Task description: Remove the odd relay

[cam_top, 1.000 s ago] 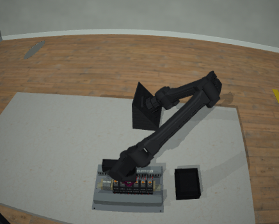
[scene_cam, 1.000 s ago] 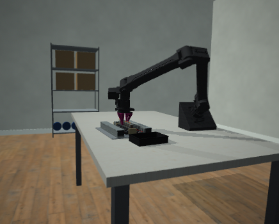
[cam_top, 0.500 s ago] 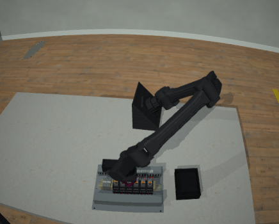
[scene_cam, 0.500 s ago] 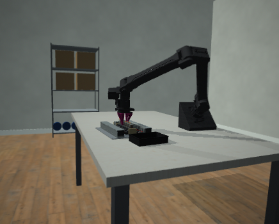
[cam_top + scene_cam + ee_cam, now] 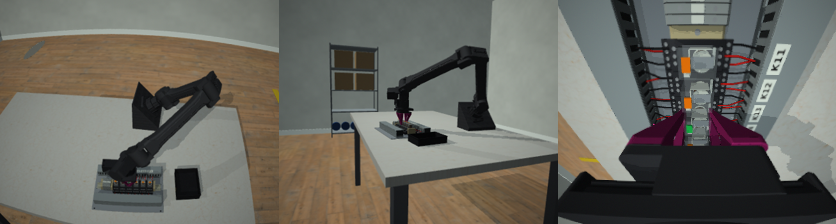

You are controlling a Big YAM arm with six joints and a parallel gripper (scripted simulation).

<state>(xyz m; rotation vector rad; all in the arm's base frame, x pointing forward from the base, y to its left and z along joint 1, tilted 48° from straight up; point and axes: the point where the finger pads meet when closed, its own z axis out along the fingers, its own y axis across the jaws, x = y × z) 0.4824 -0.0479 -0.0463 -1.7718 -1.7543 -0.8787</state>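
Now: hand right at the relay. From my hand the other things lie so: black tray (27 cm to the left, 3 cm below, 2 cm behind).
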